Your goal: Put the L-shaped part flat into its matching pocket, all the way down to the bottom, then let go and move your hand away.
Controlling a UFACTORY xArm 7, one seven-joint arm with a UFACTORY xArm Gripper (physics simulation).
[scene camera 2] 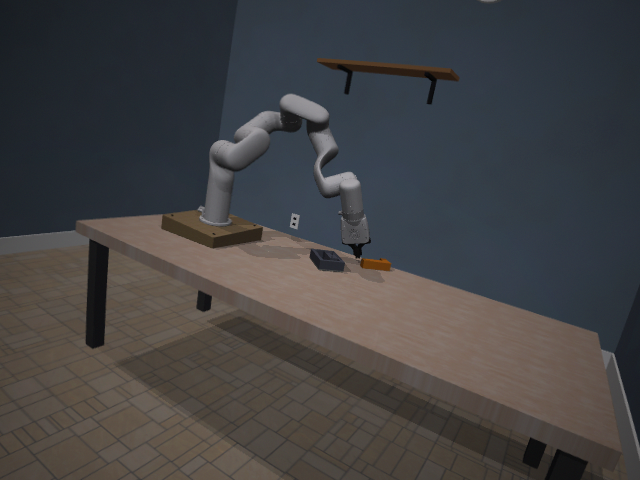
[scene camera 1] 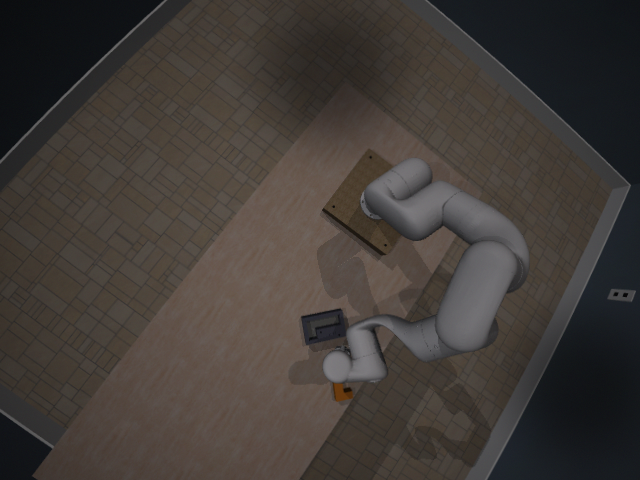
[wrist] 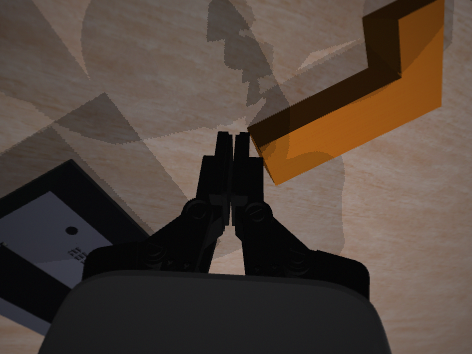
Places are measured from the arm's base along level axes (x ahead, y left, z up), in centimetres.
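Where they show: gripper, fingertip midpoint: (scene camera 2: 358, 256) (wrist: 234, 150); arm's base, origin of the base link: (scene camera 2: 215, 221).
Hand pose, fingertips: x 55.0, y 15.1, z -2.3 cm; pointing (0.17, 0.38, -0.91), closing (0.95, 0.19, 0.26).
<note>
Each offset is from my fingertips to the centre of the thing. "spot": to the spot under its first point. Level surfaces: height alone.
The orange L-shaped part @(dz -1.8, dx +5.9, dy +3.4 cm) (scene camera 1: 340, 393) (scene camera 2: 375, 265) (wrist: 345, 122) lies flat on the table near its edge. In the wrist view it is at the upper right, and its short arm runs out of the frame. My gripper (scene camera 2: 357, 258) (wrist: 234, 150) is shut and empty. Its tips are low over the table, just beside the end of the part's long arm. The arm hides the gripper in scene camera 1. The dark tray @(dz -1.4, dx -8.2, dy -11.3 cm) (scene camera 1: 305, 330) (scene camera 2: 330, 267) (wrist: 125, 223) with the L-shaped pocket @(spot: dz -2.8, dx -6.4, dy -14.1 cm) (scene camera 1: 313, 326) stands on the gripper's other side, apart from the part.
The wooden base block (scene camera 1: 346, 201) (scene camera 2: 180, 227) carries the arm on the table @(dz -3.3 cm) (scene camera 1: 217, 310) (scene camera 2: 413, 320). A wall shelf (scene camera 2: 387, 67) hangs high behind the table. The table's edge runs close by the orange part.
</note>
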